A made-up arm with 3 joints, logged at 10 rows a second.
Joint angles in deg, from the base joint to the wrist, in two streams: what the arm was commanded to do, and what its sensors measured. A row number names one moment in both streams.
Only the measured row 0 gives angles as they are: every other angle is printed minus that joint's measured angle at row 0.
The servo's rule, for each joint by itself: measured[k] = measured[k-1] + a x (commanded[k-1-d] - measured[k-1]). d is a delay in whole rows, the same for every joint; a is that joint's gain. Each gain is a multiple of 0.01, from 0.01 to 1. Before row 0 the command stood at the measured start. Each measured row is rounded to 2 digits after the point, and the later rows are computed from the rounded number. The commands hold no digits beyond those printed.
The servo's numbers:
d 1
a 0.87 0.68 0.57
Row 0, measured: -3.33 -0.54 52.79
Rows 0 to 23, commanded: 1.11 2.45 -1.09; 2.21 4.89 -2.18; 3.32 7.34 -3.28; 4.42 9.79 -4.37; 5.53 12.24 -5.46; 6.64 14.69 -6.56; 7.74 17.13 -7.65; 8.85 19.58 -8.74; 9.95 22.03 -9.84; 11.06 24.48 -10.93; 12.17 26.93 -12.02; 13.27 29.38 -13.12; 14.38 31.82 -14.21; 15.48 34.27 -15.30; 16.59 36.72 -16.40; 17.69 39.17 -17.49; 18.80 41.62 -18.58; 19.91 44.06 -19.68; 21.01 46.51 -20.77; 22.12 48.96 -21.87; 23.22 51.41 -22.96; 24.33 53.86 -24.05; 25.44 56.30 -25.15; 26.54 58.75 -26.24
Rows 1 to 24, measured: 0.00 0.00 0.00; 0.97 1.67 -0.62; 2.05 3.86 -1.51; 3.15 6.23 -2.52; 4.25 8.65 -3.57; 5.36 11.09 -4.65; 6.47 13.54 -5.74; 7.57 15.98 -6.83; 8.68 18.43 -7.92; 9.78 20.88 -9.01; 10.89 23.33 -10.10; 12.00 25.78 -11.19; 13.10 28.23 -12.29; 14.21 30.67 -13.38; 15.31 33.12 -14.47; 16.42 35.57 -15.57; 17.52 38.02 -16.66; 18.63 40.47 -17.75; 19.74 42.91 -18.85; 20.84 45.36 -19.94; 21.95 47.81 -21.04; 23.05 50.26 -22.13; 24.16 52.71 -23.22; 25.27 55.15 -24.32
